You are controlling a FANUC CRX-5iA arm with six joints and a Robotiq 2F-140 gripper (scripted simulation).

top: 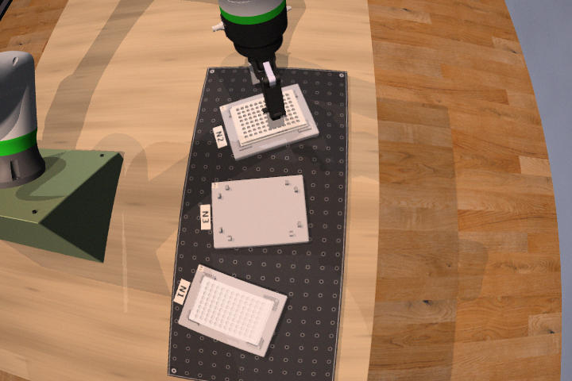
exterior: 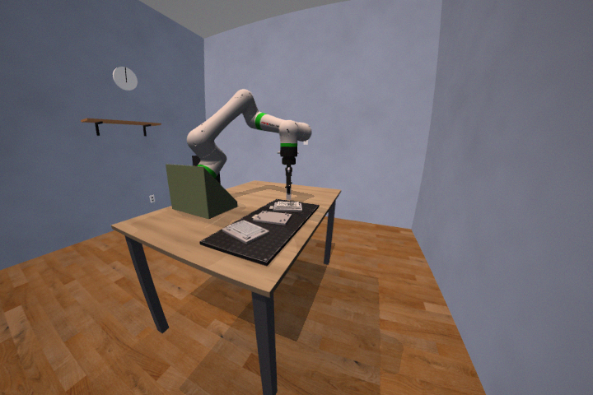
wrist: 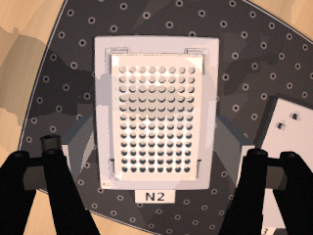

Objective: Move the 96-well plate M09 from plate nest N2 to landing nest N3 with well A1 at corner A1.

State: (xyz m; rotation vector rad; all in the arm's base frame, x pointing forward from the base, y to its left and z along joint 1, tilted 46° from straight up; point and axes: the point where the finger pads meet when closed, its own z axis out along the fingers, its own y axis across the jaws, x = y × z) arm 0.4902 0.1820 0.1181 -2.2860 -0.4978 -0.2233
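My gripper is now 8 cm above the nest N2. Round my hand: A1 mark (15 cm to the right, 8 cm below, 8 cm behind); landing nest N3 (19 cm to the right, 8 cm below, 1 cm ahead); N2 label (9 cm below, 9 cm behind, 4 cm to the right).
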